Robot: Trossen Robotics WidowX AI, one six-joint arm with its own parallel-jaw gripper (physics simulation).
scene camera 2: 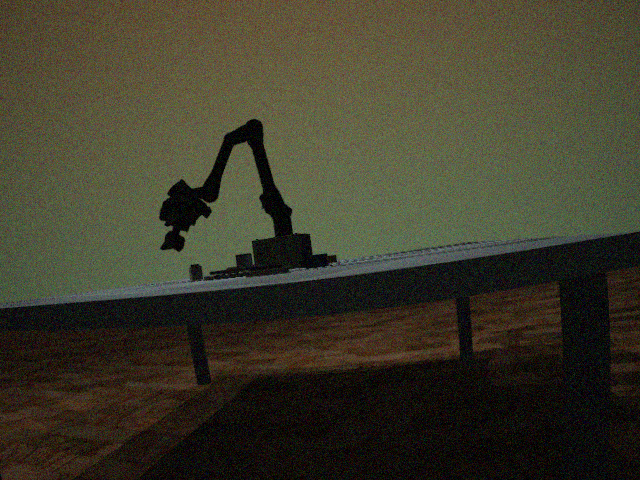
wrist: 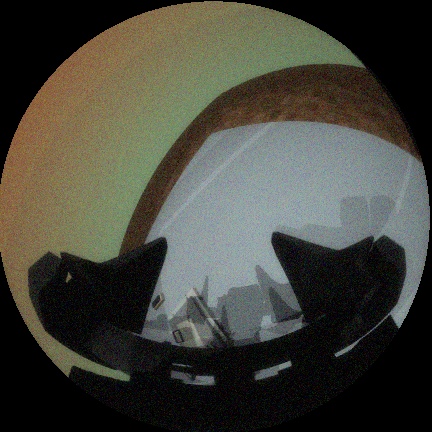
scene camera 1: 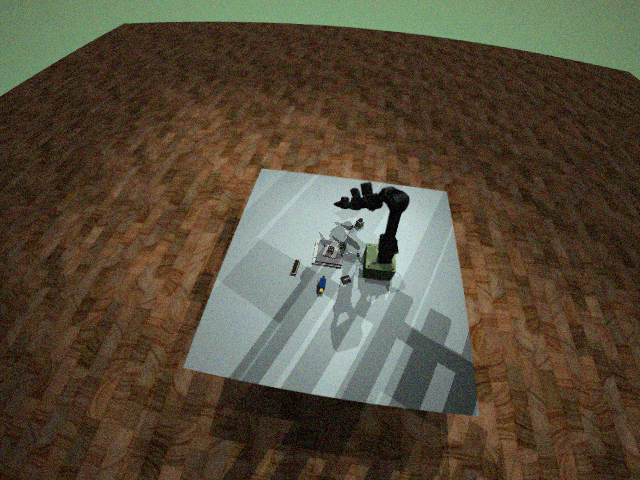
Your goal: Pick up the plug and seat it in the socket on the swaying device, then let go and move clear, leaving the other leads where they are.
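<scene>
My gripper (scene camera 1: 337, 204) (scene camera 2: 172, 248) (wrist: 219, 240) is open and empty, high above the table, with its two dark fingers wide apart in the wrist view. The device shows as a pale block (scene camera 1: 331, 251) (wrist: 191, 332) within a thin-railed frame, left of the arm's base in scene camera 1; its socket is too small to make out. A blue and yellow piece (scene camera 1: 321, 285), which may be the plug, lies in front of the device. The gripper is well apart from both. The fingers and gripper body hide part of the device in the wrist view.
A dark strip (scene camera 1: 294, 267) lies left of the device. A small dark piece (scene camera 1: 345, 279) lies near the green base block (scene camera 1: 378, 268) (scene camera 2: 281, 251), and another dark piece (scene camera 1: 359, 223) lies behind. Shadows cross the pale table (scene camera 1: 248, 330) (scene camera 2: 361, 286).
</scene>
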